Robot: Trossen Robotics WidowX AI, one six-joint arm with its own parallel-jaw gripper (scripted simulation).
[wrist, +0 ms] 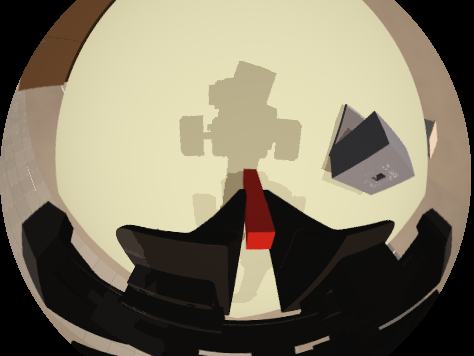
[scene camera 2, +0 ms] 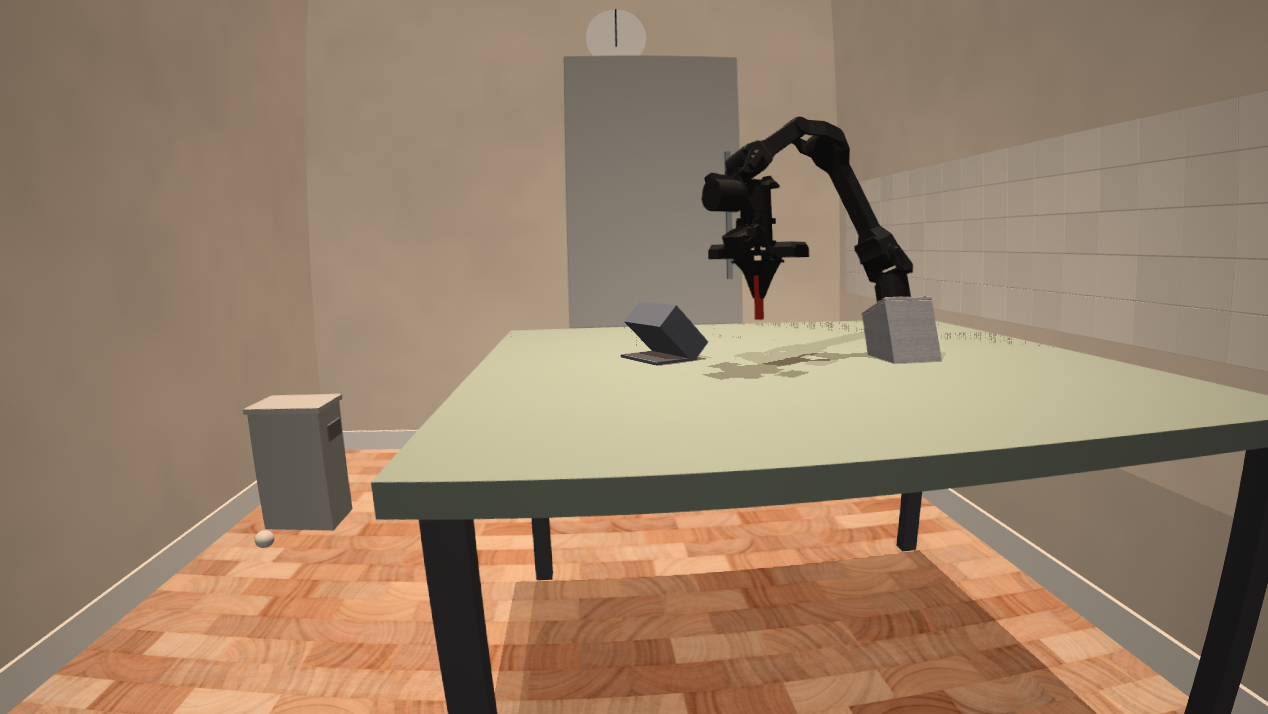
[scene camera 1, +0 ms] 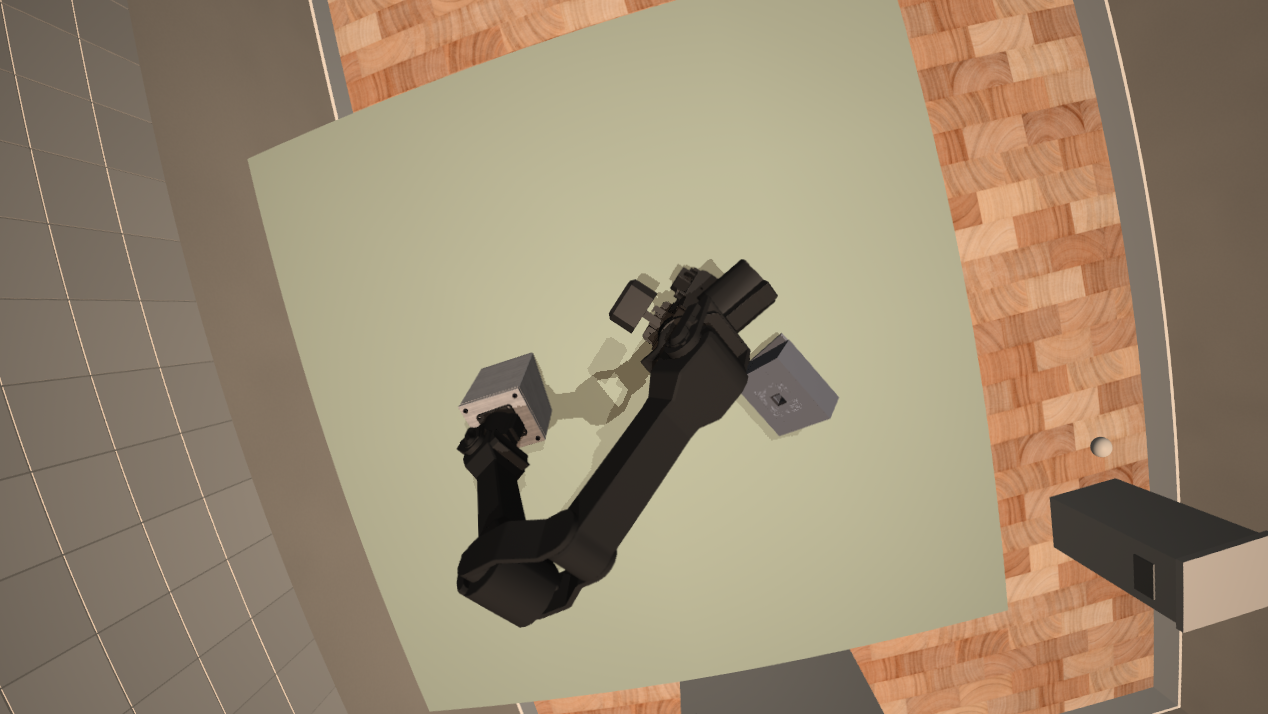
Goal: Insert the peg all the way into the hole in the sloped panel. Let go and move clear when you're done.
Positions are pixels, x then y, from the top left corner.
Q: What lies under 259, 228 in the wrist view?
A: A red peg.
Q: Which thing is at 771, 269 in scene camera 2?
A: My gripper.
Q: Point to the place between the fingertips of my gripper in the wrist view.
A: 253, 195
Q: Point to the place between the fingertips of my gripper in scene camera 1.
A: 676, 332
